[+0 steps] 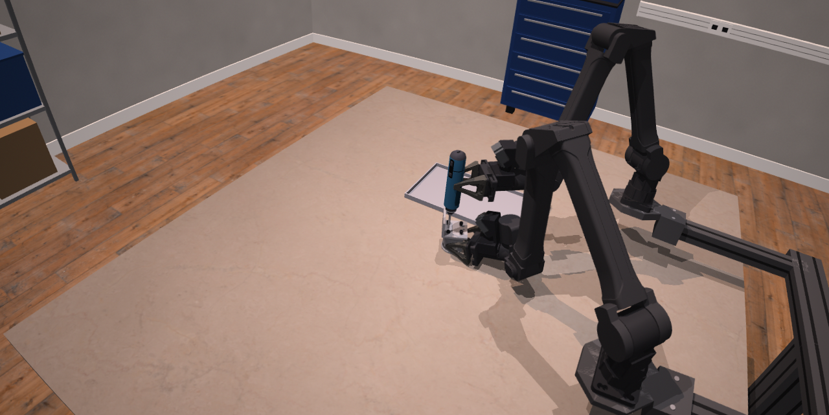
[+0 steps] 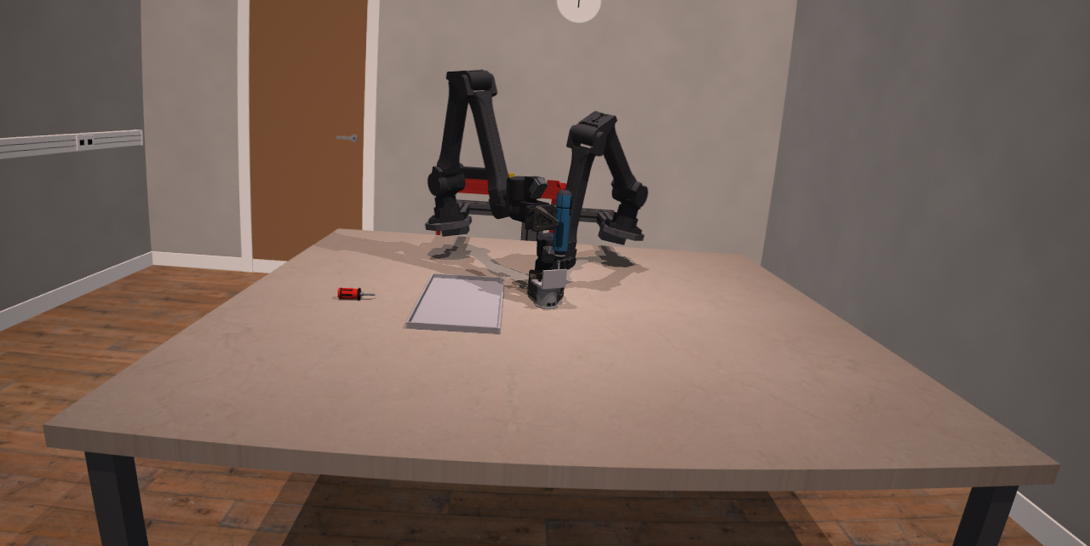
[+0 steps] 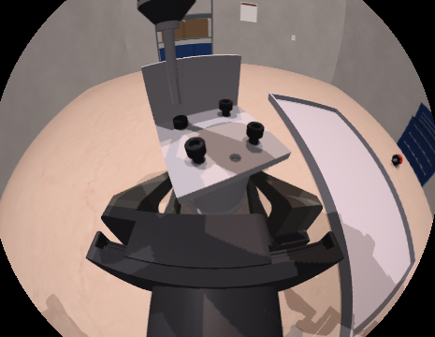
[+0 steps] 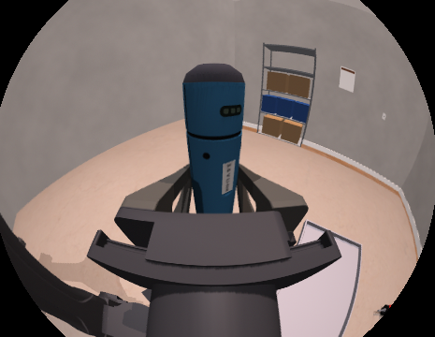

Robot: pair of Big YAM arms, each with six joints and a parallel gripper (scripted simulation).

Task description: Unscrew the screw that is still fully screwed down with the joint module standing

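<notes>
My left hand is 1 cm below the joint module. Round my left hand: flat grey tray (23 cm to the right, 2 cm below); then red-handled screwdriver (51 cm to the right, 1 cm below); then grey l-shaped bracket (5 cm above).
</notes>
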